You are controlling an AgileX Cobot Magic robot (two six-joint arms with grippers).
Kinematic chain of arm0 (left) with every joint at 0, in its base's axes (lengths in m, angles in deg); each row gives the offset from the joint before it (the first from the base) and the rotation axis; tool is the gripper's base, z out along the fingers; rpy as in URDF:
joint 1: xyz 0 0 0.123 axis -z
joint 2: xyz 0 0 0 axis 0.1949 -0.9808 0
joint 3: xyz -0.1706 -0.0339 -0.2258 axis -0.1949 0.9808 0
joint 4: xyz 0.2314 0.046 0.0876 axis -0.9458 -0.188 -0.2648
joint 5: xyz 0 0 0 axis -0.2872 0.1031 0.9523
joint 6: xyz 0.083 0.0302 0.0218 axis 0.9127 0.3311 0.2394
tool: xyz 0 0 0 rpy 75.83 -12.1 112.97
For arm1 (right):
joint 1: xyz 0 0 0.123 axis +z
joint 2: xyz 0 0 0 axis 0.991 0.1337 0
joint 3: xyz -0.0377 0.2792 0.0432 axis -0.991 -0.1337 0
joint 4: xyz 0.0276 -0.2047 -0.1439 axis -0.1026 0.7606 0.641
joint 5: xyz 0 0 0 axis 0.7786 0.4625 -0.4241
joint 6: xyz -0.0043 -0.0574 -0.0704 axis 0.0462 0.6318 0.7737
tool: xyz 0 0 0 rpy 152.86 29.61 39.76
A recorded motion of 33 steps. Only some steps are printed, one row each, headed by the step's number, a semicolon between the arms.
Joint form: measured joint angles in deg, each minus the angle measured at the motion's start. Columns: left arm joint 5, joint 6, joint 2, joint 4, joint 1, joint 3; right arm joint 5, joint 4, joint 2, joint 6, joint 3, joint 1.
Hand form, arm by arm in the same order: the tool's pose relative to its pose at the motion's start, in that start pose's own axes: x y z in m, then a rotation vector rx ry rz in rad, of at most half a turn. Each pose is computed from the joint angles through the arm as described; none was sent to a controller.
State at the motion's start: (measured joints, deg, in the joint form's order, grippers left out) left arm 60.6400 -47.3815 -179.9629 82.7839 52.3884 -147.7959; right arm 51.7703 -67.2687 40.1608 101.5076 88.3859 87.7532
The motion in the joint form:
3: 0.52 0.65 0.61 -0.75 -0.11 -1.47; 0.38 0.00 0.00 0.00 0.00 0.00
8: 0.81 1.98 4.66 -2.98 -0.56 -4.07; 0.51 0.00 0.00 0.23 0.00 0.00
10: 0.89 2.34 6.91 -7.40 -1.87 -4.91; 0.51 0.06 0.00 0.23 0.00 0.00
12: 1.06 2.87 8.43 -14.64 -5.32 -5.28; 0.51 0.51 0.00 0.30 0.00 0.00
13: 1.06 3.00 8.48 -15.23 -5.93 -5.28; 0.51 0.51 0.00 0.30 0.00 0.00
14: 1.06 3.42 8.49 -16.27 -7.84 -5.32; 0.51 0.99 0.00 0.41 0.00 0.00
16: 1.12 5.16 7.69 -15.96 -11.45 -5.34; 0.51 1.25 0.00 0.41 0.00 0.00
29: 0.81 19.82 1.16 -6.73 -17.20 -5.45; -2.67 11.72 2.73 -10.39 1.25 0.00
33: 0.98 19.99 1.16 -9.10 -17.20 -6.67; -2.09 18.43 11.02 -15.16 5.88 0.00
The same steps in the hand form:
3: -0.0030 0.0004 -0.0109 -0.0003 -0.0298 0.0149; 0.0006 0.0002 0.0000 -0.0023 0.0062 0.0000
8: -0.0048 0.0055 -0.0533 0.0075 -0.1468 0.0437; 0.0008 0.0003 0.0000 -0.0032 0.0083 -0.0040
10: -0.0081 0.0211 -0.0750 -0.0459 -0.2244 0.0469; 0.0008 0.0002 0.0000 -0.0023 0.0087 -0.0044
12: -0.0170 0.0555 -0.0910 -0.1632 -0.2951 0.0248; 0.0010 -0.0004 0.0000 0.0044 0.0112 -0.0089
13: -0.0184 0.0605 -0.0918 -0.1749 -0.2987 0.0189; 0.0010 -0.0004 0.0000 0.0044 0.0112 -0.0089
14: -0.0225 0.0754 -0.0931 -0.1993 -0.3032 -0.0025; 0.0013 -0.0011 0.0000 0.0115 0.0139 -0.0143
16: -0.0297 0.1004 -0.0882 -0.2150 -0.2815 -0.0346; 0.0014 -0.0014 0.0000 0.0154 0.0154 -0.0161
29: -0.0471 0.1294 -0.0385 -0.1197 -0.1244 0.0848; -0.0072 -0.0206 0.0029 0.1887 0.0280 0.1022
33: -0.0499 0.1323 -0.0445 -0.1581 -0.1459 0.0986; -0.0313 -0.0398 0.0144 0.2876 0.1142 0.1571

